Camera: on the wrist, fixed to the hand. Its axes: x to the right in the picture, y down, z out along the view.
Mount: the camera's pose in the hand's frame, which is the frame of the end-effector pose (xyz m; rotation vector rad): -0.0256 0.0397 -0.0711 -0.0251 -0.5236 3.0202
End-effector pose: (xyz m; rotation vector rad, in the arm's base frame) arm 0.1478 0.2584 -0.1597 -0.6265 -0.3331 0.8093
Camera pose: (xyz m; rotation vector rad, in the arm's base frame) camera 0.1443 0.2321 -0.2408 0.2783 -0.3530 -2.3271
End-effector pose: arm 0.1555 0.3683 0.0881 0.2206 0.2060 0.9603
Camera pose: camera 0.0909 0.3758 0.0329 -0.4362 0.6410 -2.1806
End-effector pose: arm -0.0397 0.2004 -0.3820 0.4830 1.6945 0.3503
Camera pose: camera -0.1014 0.2246 -0.3282 2.3713 -0.8995 1.8500
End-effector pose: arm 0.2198 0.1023 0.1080 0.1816 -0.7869 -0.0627
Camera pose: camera 0.2517 0.1544 0.0483 -1.2130 -0.8109 2.7812
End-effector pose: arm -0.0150 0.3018 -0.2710 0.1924 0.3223 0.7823
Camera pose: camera -0.0833 0.3147 -0.3205 -0.5664 0.6436 -2.3578
